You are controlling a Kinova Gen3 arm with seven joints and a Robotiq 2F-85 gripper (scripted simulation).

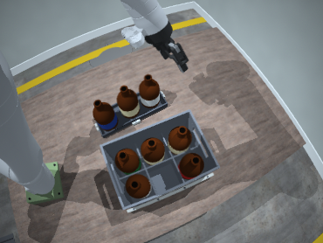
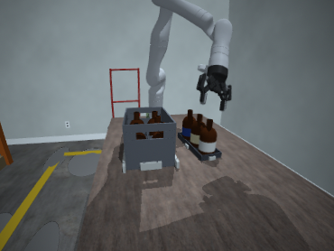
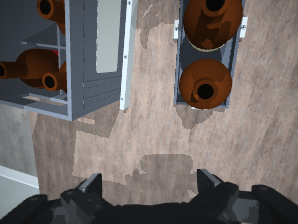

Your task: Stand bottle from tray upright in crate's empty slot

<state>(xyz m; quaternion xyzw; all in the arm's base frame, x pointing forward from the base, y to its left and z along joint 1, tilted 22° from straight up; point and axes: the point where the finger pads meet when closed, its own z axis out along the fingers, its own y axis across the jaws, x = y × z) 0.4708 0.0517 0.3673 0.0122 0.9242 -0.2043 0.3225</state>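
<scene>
Right now my hand is 150 mm past the cream-label bottle, 60 mm to the right of it and 150 mm above it. The rest, counted from my hand: tray 160 mm behind, 60 mm to the left, 220 mm below; blue-label bottle 250 mm behind, 60 mm to the left, 150 mm below; white-label bottle 70 mm behind, 50 mm to the left, 150 mm below.
</scene>
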